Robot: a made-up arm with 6 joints. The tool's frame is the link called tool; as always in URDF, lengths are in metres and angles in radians. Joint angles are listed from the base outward. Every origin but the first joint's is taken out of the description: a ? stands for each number. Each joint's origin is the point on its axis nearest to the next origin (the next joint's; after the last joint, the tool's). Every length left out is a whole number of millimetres.
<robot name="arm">
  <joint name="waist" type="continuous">
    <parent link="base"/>
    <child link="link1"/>
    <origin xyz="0.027 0.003 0.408" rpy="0 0 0"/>
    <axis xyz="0 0 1"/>
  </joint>
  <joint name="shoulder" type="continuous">
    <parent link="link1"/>
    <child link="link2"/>
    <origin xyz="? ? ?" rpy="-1.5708 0 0"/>
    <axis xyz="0 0 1"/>
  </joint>
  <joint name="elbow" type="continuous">
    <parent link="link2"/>
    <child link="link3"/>
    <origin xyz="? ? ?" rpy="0 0 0"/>
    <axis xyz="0 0 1"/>
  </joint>
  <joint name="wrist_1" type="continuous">
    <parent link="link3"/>
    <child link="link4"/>
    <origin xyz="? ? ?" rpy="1.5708 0 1.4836"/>
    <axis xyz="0 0 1"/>
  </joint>
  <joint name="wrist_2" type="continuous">
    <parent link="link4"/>
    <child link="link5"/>
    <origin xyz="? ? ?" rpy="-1.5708 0 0"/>
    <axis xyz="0 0 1"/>
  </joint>
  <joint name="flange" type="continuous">
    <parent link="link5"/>
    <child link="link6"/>
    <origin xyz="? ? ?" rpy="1.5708 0 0"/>
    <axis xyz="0 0 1"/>
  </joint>
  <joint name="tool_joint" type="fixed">
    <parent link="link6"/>
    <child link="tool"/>
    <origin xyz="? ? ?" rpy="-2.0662 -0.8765 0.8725"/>
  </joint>
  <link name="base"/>
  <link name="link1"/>
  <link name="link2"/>
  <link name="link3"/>
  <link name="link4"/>
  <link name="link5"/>
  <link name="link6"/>
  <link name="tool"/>
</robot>
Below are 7 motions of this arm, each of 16 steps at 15 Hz.
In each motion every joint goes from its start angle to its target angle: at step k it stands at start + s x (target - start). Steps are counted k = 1, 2, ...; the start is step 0. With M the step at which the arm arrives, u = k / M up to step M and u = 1 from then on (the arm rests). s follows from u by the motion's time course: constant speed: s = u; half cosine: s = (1 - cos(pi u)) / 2; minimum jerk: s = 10 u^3 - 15 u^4 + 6 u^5.
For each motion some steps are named. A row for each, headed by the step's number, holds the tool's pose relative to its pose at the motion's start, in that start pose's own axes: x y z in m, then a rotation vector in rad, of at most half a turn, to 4 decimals.
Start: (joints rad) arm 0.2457 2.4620 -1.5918 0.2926 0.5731 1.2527
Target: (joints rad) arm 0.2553 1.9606 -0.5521 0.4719 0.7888 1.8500
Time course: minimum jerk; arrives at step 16
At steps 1, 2, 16:
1: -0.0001 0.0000 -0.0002 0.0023 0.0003 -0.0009
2: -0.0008 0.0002 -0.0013 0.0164 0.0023 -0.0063
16: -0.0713 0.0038 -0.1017 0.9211 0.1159 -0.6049

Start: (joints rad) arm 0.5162 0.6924 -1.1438 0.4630 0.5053 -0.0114
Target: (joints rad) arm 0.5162 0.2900 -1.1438 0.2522 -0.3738 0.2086
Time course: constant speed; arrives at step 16
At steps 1, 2, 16:
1: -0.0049 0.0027 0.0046 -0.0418 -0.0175 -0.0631
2: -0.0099 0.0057 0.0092 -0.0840 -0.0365 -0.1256
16: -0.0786 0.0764 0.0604 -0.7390 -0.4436 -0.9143

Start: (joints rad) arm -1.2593 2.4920 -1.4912 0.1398 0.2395 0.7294
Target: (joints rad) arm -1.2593 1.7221 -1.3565 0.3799 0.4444 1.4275
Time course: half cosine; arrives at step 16
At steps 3, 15, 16:
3: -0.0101 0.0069 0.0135 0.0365 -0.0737 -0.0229
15: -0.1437 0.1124 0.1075 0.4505 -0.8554 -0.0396
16: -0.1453 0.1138 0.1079 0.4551 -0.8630 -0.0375

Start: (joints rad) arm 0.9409 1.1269 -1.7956 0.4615 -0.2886 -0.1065
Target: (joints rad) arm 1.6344 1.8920 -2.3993 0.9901 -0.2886 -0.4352
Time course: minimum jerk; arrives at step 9
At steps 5, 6, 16:
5: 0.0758 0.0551 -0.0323 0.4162 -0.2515 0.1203
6: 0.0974 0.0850 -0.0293 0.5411 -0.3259 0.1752
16: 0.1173 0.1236 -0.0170 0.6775 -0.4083 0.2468

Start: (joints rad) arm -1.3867 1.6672 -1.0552 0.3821 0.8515 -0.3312
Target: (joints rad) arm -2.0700 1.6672 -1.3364 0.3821 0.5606 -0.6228
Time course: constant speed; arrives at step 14
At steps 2, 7, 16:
2: -0.0234 -0.0014 -0.0126 -0.0015 -0.0058 -0.1170
7: -0.0806 0.0084 -0.0482 0.0209 0.0237 -0.4111
16: -0.1499 0.0540 -0.1003 0.1218 0.1651 -0.8023

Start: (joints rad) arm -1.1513 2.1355 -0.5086 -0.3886 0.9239 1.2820
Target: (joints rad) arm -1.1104 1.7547 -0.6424 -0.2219 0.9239 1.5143
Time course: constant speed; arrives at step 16
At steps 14, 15, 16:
14: -0.0511 0.0326 0.0103 0.0730 -0.5648 0.0130
15: -0.0551 0.0352 0.0099 0.0773 -0.6041 0.0197
16: -0.0593 0.0379 0.0093 0.0814 -0.6431 0.0271

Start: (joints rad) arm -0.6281 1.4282 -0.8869 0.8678 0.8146 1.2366
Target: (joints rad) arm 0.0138 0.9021 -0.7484 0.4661 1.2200 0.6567
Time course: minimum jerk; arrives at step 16
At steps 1, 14, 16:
1: 0.0000 0.0002 -0.0004 -0.0019 0.0030 0.0008
14: -0.0821 0.0313 -0.1368 -0.8345 1.2307 0.4285
16: -0.0840 0.0310 -0.1379 -0.8478 1.2488 0.4366

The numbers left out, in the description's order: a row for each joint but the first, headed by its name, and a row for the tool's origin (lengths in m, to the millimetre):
shoulder: 0.016 -0.016 0
elbow: -0.174 -0.029 0
wrist_1: 0.152 -0.028 0
wrist_2: -0.012 0.052 0
flange: -0.028 -0.036 0
tool: 0.018 -0.015 0

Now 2 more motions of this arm.
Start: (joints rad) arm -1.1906 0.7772 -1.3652 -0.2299 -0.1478 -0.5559
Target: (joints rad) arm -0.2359 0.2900 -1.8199 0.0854 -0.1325 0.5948
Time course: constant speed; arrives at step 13
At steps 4, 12, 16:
4: -0.0679 -0.0132 -0.0123 0.3688 -0.4343 -0.5007
12: -0.1758 0.0531 -0.1101 1.0466 -1.5469 -1.3952
16: -0.1814 0.0706 -0.1269 1.1162 -1.7019 -1.5012

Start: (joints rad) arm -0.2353 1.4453 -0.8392 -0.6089 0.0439 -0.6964
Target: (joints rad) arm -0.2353 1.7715 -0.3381 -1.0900 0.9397 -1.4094
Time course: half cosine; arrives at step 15
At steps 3, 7, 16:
3: 0.0159 0.0020 0.0080 -0.1039 -0.0210 0.1635
7: 0.0663 0.0214 0.0435 -0.5569 -0.1240 0.7152
16: 0.1059 0.0845 0.1022 -1.4335 -0.3605 1.3949

